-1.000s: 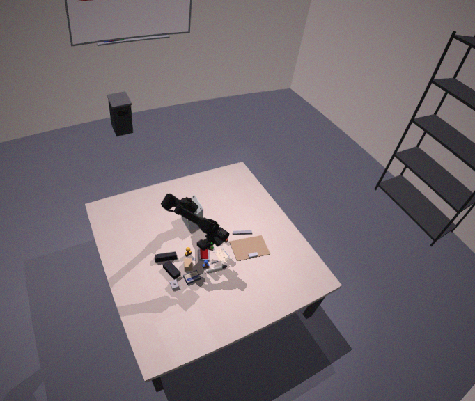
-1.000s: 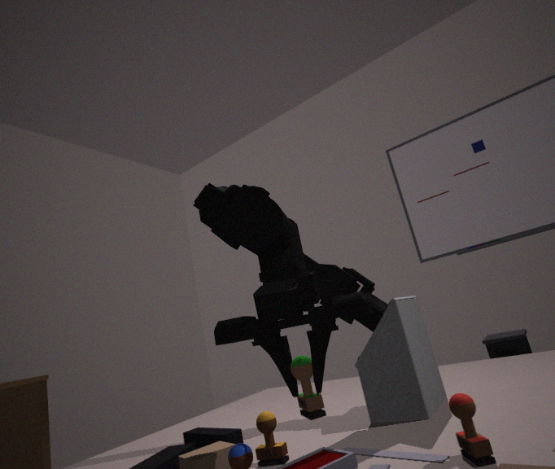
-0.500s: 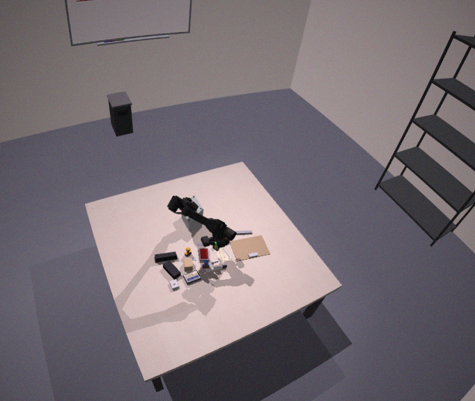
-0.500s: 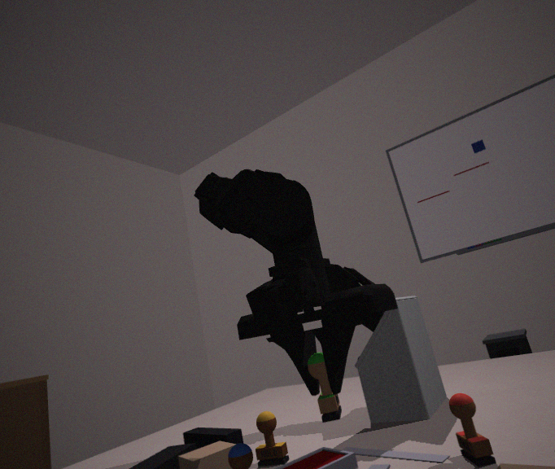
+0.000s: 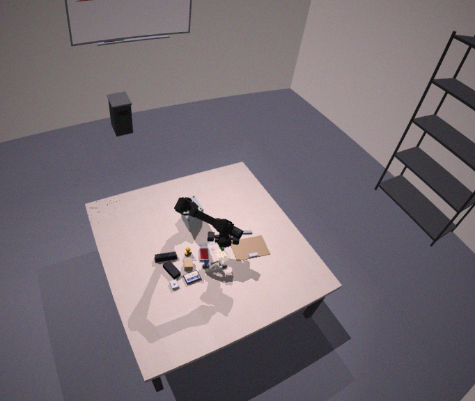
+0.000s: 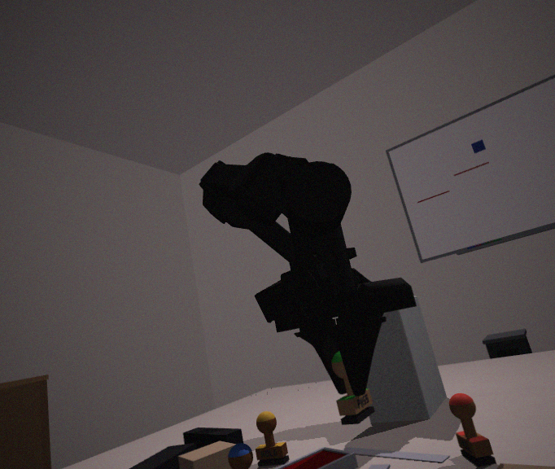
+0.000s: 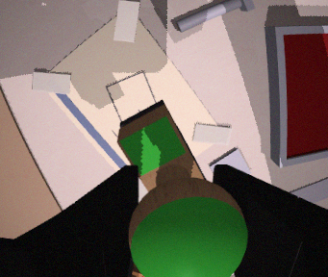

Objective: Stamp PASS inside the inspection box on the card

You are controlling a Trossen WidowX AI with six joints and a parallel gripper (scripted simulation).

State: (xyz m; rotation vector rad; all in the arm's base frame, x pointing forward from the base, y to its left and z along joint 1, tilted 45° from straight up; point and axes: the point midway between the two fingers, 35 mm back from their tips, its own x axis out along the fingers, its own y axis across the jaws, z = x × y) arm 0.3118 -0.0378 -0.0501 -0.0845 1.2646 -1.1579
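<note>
Now: the cream card 100 mm below my gripper tip, 10 mm to the left of it and 10 mm ahead of it. The rest, counted from my gripper tip: red ink pad 90 mm to the right, 90 mm below, 50 mm behind; then red-knobbed stamp 90 mm to the left, 80 mm behind, 70 mm below; then marker 80 mm below, 80 mm ahead, 60 mm to the right.
</note>
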